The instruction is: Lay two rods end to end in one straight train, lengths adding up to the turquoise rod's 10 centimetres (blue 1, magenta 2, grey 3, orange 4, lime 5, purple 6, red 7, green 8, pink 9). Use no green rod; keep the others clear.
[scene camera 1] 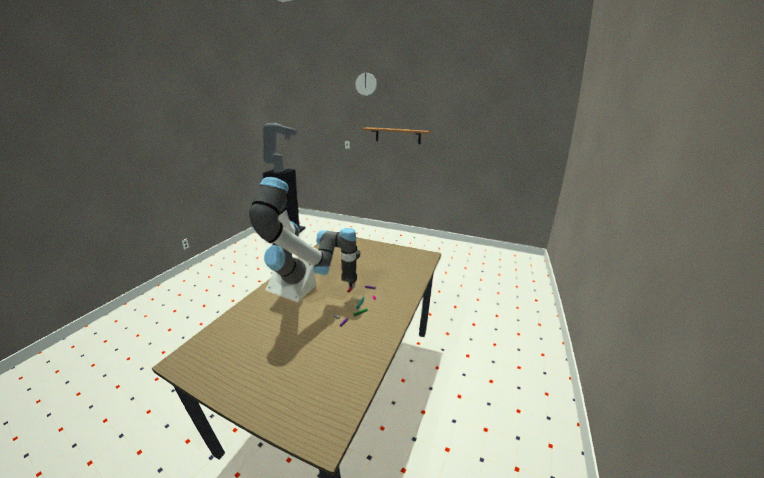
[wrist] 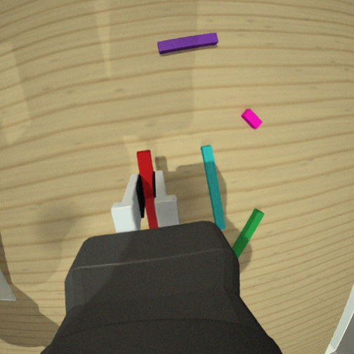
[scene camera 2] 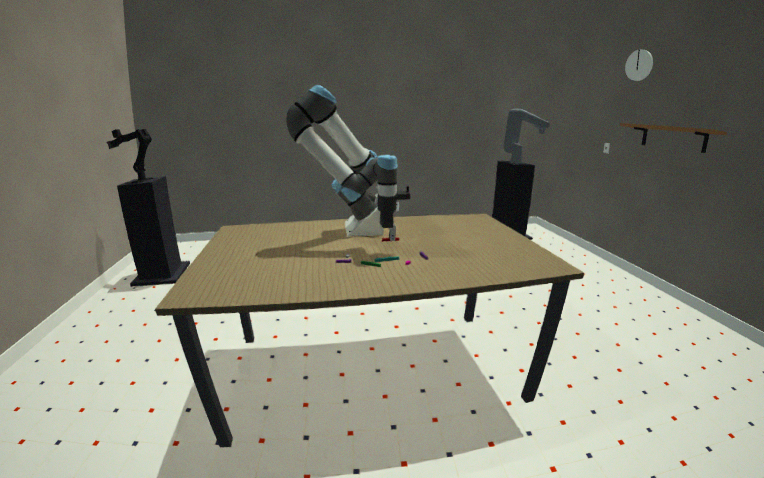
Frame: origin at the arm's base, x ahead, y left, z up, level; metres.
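Seen in the pictures: gripper, fingertip midpoint: (scene camera 1: 351,287) (scene camera 2: 392,239); arm's base, origin of the base link: (scene camera 1: 294,271) (scene camera 2: 368,209).
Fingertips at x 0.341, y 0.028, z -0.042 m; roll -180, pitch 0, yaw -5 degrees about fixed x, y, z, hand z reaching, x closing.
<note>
Offsets run from my fingertips to a thing's top centre. Level surfaces: height alone.
My gripper (scene camera 1: 350,285) (scene camera 2: 392,236) (wrist: 148,185) is shut on the red rod {dx -0.001, dy -0.007, dz +0.007 m} (scene camera 1: 349,289) (scene camera 2: 385,239) (wrist: 144,162) and holds it level, a little above the table. The turquoise rod {dx +0.064, dy -0.038, dz -0.052 m} (scene camera 1: 360,303) (scene camera 2: 387,259) (wrist: 213,187) lies to the right of the gripper in the wrist view. A short magenta rod {dx +0.118, dy +0.031, dz -0.052 m} (scene camera 1: 374,297) (scene camera 2: 407,262) (wrist: 252,118) lies past its far end. A small grey rod {dx -0.005, dy -0.188, dz -0.052 m} (scene camera 1: 336,316) (scene camera 2: 347,255) lies near a purple rod {dx +0.047, dy -0.212, dz -0.052 m} (scene camera 1: 343,322) (scene camera 2: 343,261); neither shows in the wrist view.
A green rod {dx +0.094, dy -0.112, dz -0.052 m} (scene camera 1: 360,312) (scene camera 2: 371,263) (wrist: 248,232) lies beside the turquoise rod, partly hidden by the gripper body in the wrist view. Another purple rod {dx +0.064, dy +0.120, dz -0.052 m} (scene camera 1: 370,287) (scene camera 2: 423,255) (wrist: 188,43) lies apart at the top of the wrist view. All rest on the wooden table {dz -0.061 m} (scene camera 1: 253,388) (scene camera 2: 253,287).
</note>
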